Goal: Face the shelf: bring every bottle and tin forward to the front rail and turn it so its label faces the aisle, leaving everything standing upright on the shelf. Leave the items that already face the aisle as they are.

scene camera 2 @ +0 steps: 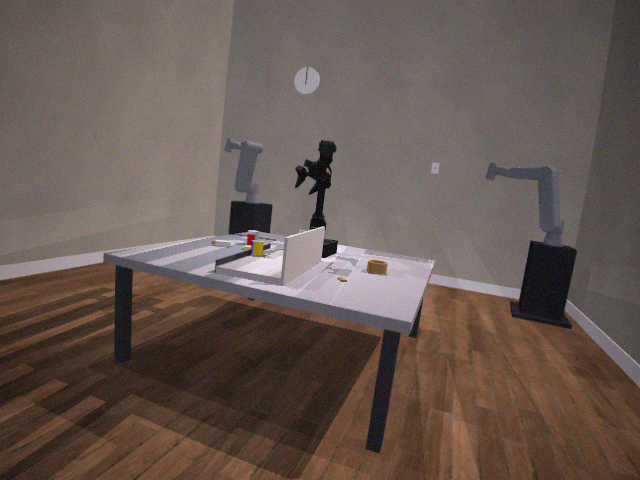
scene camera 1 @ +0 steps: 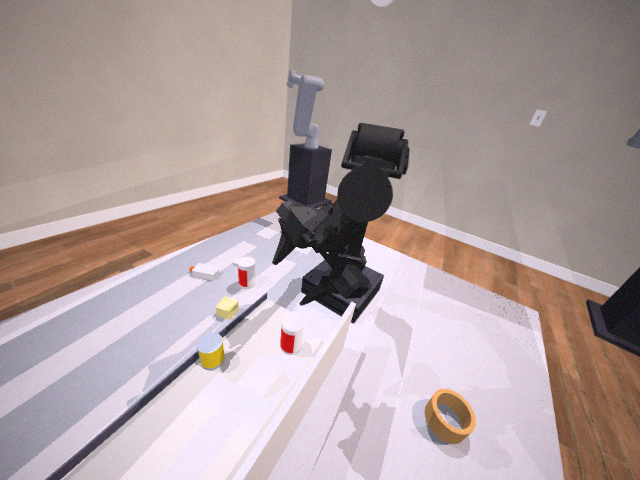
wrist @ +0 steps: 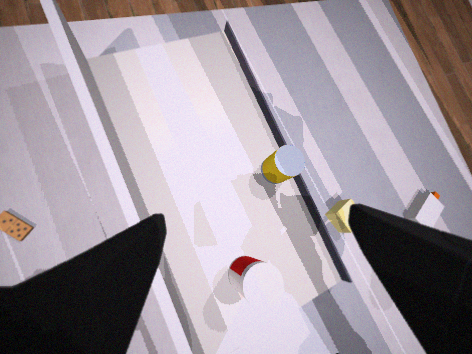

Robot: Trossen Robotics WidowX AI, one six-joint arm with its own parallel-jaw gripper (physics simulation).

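Frame: origin at the arm's base, x ahead, y down, z left, level; millimetres.
Where they show: gripper, between the fingertips: (scene camera 2: 302, 190) (scene camera 1: 286, 283) (wrist: 256, 217).
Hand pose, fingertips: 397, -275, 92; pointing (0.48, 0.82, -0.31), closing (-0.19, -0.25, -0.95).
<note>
Each offset is from my fingertips to the top centre of the thing, as dx, dy, dz. "pt": to the spot under its first point.
A yellow tin @(+71, +253, -167) (scene camera 1: 210, 352) (scene camera 2: 257, 248) (wrist: 276, 167) stands upright against the dark front rail @(pt +254, +299, -165) (scene camera 1: 124, 414) (wrist: 260, 97); a blue strip shows at its side in scene camera 2. A red-and-white bottle @(-95, +224, -61) (scene camera 1: 291, 337) (wrist: 245, 266) stands upright on the shelf, back from the rail near the arm's end. Its red side is partly toward the rail and the far end. Another red-and-white bottle @(-173, +250, -367) (scene camera 1: 246, 272) (scene camera 2: 251, 238) stands on the table beyond the rail. My gripper (scene camera 1: 290, 282) (scene camera 2: 305, 189) (wrist: 256, 217) is open and empty, high above the shelf's near end.
The shelf's back panel (scene camera 1: 330, 345) (scene camera 2: 305, 254) rises opposite the rail. A yellow block @(-51, +311, -296) (scene camera 1: 227, 307) (wrist: 341, 216) and a white item with an orange end @(-86, +321, -511) (scene camera 1: 205, 271) (wrist: 428, 208) lie outside the rail. Behind the panel are an orange ring @(-228, +299, +330) (scene camera 1: 444, 431) (scene camera 2: 377, 268) and a domino-like tile @(+70, +341, +270) (scene camera 2: 342, 279) (wrist: 16, 225).
</note>
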